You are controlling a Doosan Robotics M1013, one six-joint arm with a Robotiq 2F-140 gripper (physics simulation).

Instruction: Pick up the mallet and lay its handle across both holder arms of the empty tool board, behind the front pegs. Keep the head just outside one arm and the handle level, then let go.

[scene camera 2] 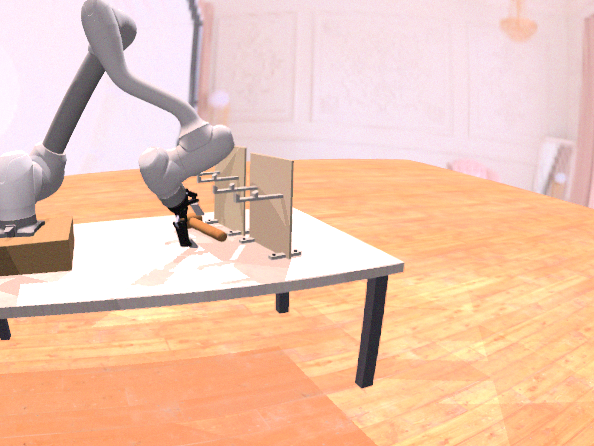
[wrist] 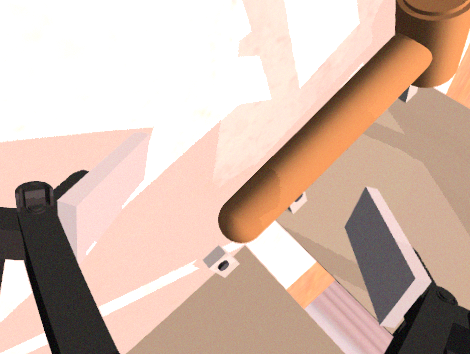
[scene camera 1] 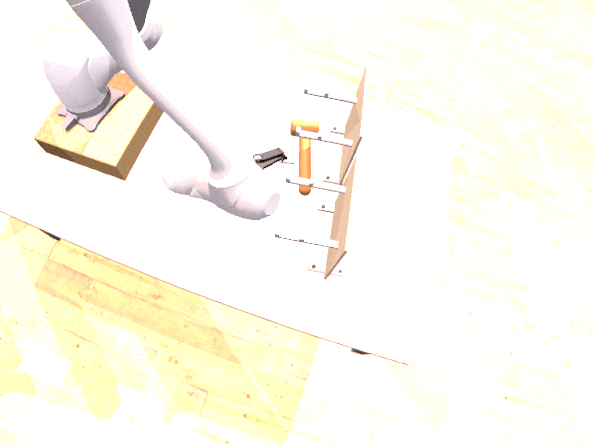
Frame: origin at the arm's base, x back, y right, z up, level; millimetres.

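Where they show: gripper, between the fingertips: (scene camera 2: 197, 230) (wrist: 254, 183) (scene camera 1: 279, 175); arm's base, origin of its link: (scene camera 2: 18, 231) (scene camera 1: 91, 104).
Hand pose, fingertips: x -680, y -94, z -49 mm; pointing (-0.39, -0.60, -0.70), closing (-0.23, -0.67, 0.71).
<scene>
Each offset is from my fingertips to the top centre of the thing. "*": to the spot under its first point. Level surfaces: height alone.
The orange-brown mallet @[dx -34, dy -115, dz +11 mm] (scene camera 1: 305, 160) (scene camera 2: 207, 229) (wrist: 325, 140) lies on the table in front of the boards, below the arm tips. In the top view, its head and handle end pass under two arms. My gripper (scene camera 2: 192, 226) (wrist: 254, 183) is open and empty, tilted low over the table at the mallet's robot side. In the wrist view, the handle end shows in the gap between the spread pads, apart from both. In scene camera 1, the gripper is partly hidden. Two upright tool boards, one @[* dx -134, dy -199, dz +181 mm] (scene camera 1: 356, 115) and another (scene camera 1: 344, 215) (scene camera 2: 270, 200), each have two pegged arms and hold no tool.
The arms, such as one @[* dx -34, dy -240, dz +163 mm] (scene camera 1: 330, 95) at the far board and one @[* dx -178, dy +197, dz +148 mm] (scene camera 1: 306, 241) at the near board, stick out towards the robot above the table @[dz -47 mm] (scene camera 1: 390, 280) (scene camera 2: 345, 265). Small feet @[* dx -259, dy +194, dz -16 mm] (scene camera 1: 325, 270) (scene camera 2: 285, 255) brace the boards. The robot base stands on a wooden block (scene camera 1: 90, 155) (scene camera 2: 37, 255).
</scene>
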